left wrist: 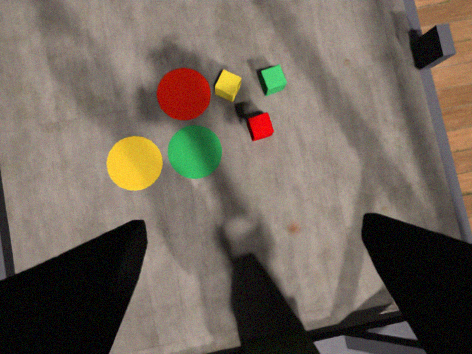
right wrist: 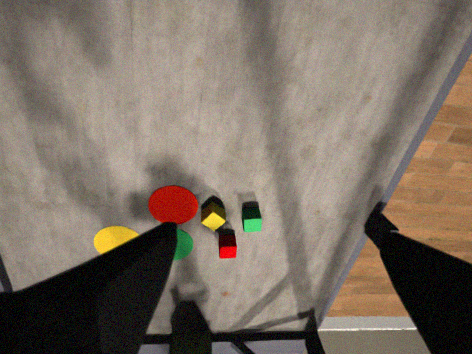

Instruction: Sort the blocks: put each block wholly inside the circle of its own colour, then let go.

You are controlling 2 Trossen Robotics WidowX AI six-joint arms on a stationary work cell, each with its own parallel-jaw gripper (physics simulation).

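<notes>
The yellow block lies outside the circles, close beside the red circle. The green block lies farther right. The red block lies nearer the bottom of both views, right of the green circle. The yellow circle is at the left. All circles are bare where they show; a finger partly covers the green and yellow ones in the right wrist view. My left gripper and right gripper are open, empty and apart from the blocks.
The grey table edge runs along the right, with wooden floor beyond. A dark bracket stands at that edge in the left wrist view. A dark shape rises from the bottom of both views.
</notes>
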